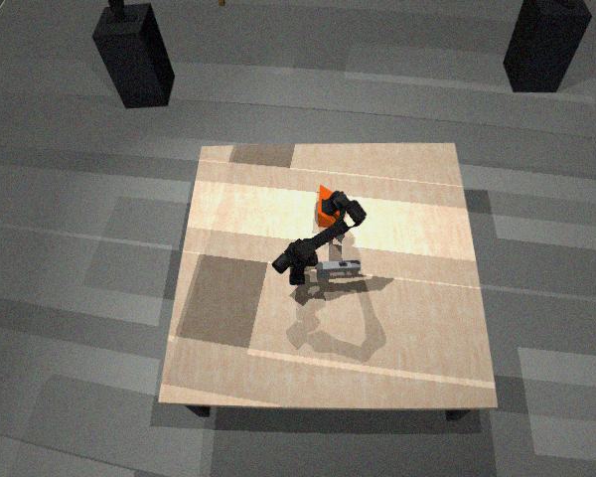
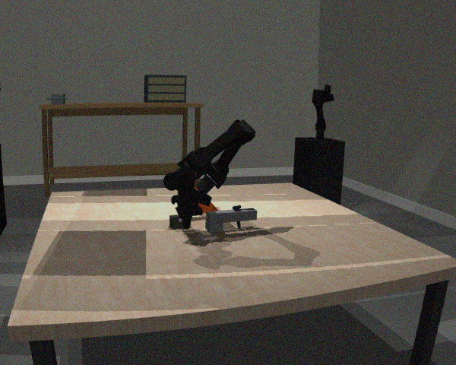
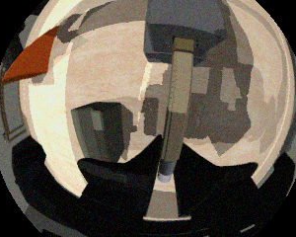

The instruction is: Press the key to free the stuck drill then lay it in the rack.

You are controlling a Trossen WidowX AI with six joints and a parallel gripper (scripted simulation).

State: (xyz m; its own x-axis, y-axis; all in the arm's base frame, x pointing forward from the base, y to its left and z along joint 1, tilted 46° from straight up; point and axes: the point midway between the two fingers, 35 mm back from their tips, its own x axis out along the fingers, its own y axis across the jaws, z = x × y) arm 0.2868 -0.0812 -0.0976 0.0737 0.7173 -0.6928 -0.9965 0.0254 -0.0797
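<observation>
Right now my gripper tip is 70 mm past the dark box. From my gripper tip the other things lie so: grey block: 10 mm behind, 160 mm to the left, 30 mm above; black key: 10 mm behind, 190 mm to the left, 40 mm above.
</observation>
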